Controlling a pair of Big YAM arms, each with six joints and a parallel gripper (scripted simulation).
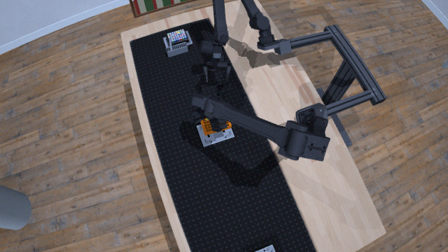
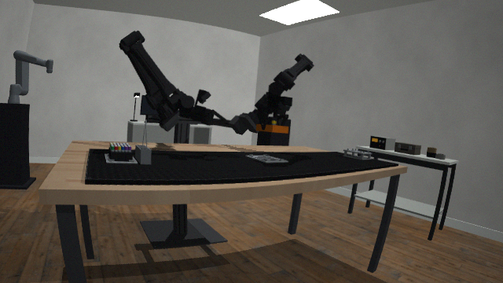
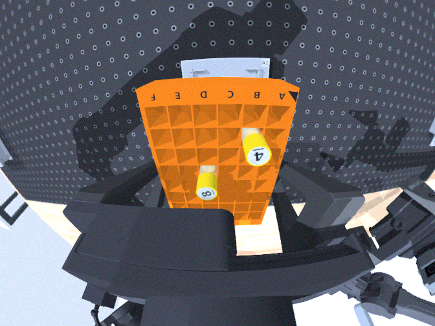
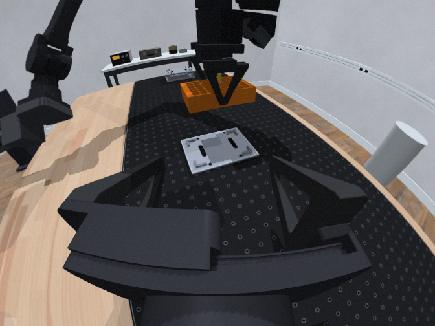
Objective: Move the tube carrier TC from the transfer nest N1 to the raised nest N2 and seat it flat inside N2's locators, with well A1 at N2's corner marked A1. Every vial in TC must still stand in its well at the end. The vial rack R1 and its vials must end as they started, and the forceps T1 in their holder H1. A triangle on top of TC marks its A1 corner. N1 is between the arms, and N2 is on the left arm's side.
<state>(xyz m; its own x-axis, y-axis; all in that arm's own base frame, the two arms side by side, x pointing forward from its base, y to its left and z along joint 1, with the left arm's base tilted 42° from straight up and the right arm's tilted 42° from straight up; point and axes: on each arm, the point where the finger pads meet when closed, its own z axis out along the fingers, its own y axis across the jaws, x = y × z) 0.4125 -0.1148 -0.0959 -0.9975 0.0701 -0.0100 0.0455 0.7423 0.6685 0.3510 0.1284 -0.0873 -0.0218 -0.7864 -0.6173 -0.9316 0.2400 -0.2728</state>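
My left gripper is now 680 mm to the right of the raised nest N2, 100 mm above it and 10 mm short of it. The rest, counted from my left hand: grey nest N1: 130 mm below, 10 mm to the right; then orange tube carrier TC: right at my left hand; then grey holder H1: 590 mm to the right, 120 mm below, 60 mm ahead.
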